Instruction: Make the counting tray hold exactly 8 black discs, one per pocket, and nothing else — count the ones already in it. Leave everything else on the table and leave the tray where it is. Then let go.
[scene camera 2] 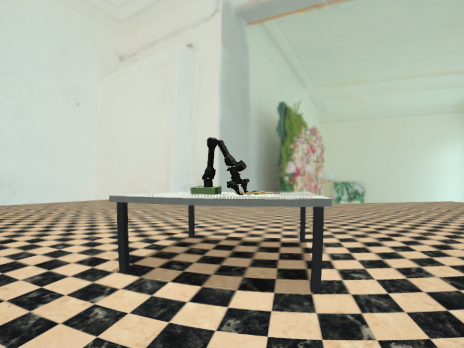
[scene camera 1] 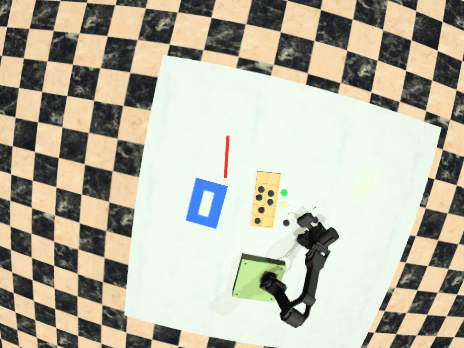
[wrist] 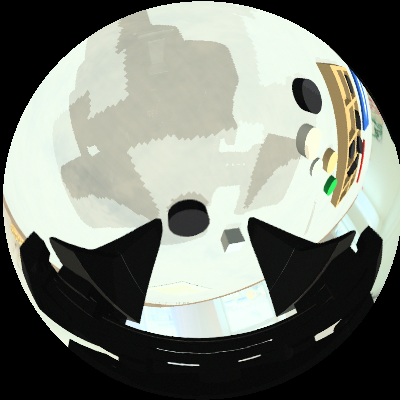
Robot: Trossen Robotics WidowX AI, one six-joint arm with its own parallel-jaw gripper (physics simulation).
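Note:
The wooden counting tray (scene camera 1: 274, 177) (wrist: 340, 120) lies on the table with several black discs, such as the end one (scene camera 1: 257, 220), in separate pockets; some pockets are empty. One loose black disc (scene camera 1: 286, 223) (wrist: 307, 95) lies just beside the tray. Another loose black disc (scene camera 1: 315, 220) (wrist: 188, 218) lies on the table at my fingertips, nearer the left finger in the wrist view. My gripper (scene camera 1: 318, 226) (scene camera 2: 241, 192) (wrist: 205, 223) is low over the table, open, its fingers apart and holding nothing.
A small grey cube (wrist: 232, 239) lies near the right finger in the wrist view. White (scene camera 1: 291, 215) (wrist: 311, 141), yellow (scene camera 1: 284, 204) (wrist: 330, 160) and green (scene camera 1: 284, 192) (wrist: 330, 185) discs lie beside the tray. A blue frame (scene camera 1: 193, 202), red bar (scene camera 1: 226, 156) and green base (scene camera 1: 247, 280) are farther off.

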